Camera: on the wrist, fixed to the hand. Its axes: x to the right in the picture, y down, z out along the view.
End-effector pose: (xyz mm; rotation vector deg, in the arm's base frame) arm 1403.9 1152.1 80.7 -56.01 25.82 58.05
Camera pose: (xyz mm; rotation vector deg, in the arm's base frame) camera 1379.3 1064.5 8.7 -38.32 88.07 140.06
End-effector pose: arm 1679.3 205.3 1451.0 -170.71 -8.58 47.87
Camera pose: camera 1735.6 163.7 1543.6 108.45 -106.23 -14.39
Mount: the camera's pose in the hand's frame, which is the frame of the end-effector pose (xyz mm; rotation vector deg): -4.3 39.6 -109.0 -7.39 13.19 97.60
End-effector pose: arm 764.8 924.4 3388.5 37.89 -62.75 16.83
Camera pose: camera 820.7 1023.7 3366.6 -33.60 -68.35 95.71
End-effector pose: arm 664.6 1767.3 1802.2 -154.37 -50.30 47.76
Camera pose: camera 742.6 1732.4 1880.7 137.79 -78.43 -23.49
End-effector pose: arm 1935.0 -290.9 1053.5 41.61 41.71 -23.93
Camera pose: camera 1905.7 -184.6 1017.3 58.44 8.18 72.24
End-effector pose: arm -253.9 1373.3 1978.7 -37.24 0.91 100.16
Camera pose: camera -244.0 1320.5 1875.8 46.17 -37.30 -146.10
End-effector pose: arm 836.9 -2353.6 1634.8 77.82 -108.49 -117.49
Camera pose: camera 884.9 -2447.3 1683.6 -14.22 -91.30 -54.08
